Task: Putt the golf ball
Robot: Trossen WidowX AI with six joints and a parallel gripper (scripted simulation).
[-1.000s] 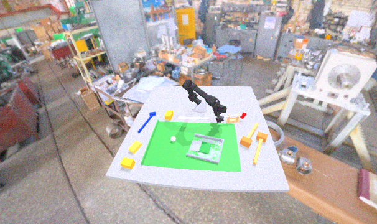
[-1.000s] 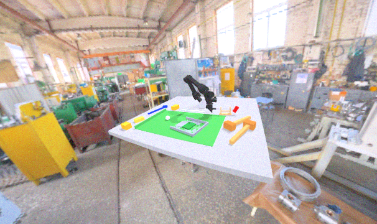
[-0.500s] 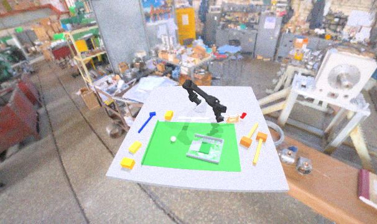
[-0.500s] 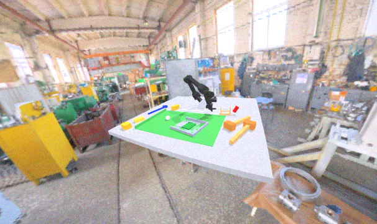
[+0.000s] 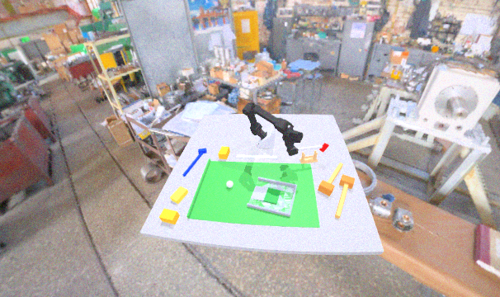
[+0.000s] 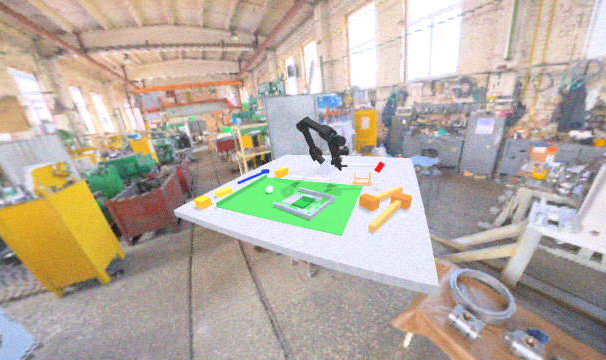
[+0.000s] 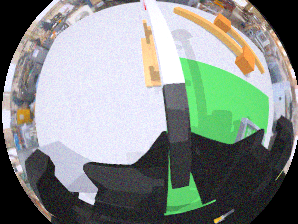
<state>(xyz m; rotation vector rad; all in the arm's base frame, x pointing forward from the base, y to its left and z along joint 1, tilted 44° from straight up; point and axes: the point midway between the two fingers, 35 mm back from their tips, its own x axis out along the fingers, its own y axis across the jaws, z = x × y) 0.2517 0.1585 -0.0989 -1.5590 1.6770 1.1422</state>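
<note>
My gripper tip is 2 cm past the red putter, 11 cm to the right of it and 2 cm below it. The rest, counted from my gripper tip: orange stand: 2 cm behind, 13 cm to the left, 6 cm below; then white bar: 7 cm behind, 25 cm to the right, 9 cm below; then white golf ball: 21 cm ahead, 40 cm to the right, 7 cm below.
</note>
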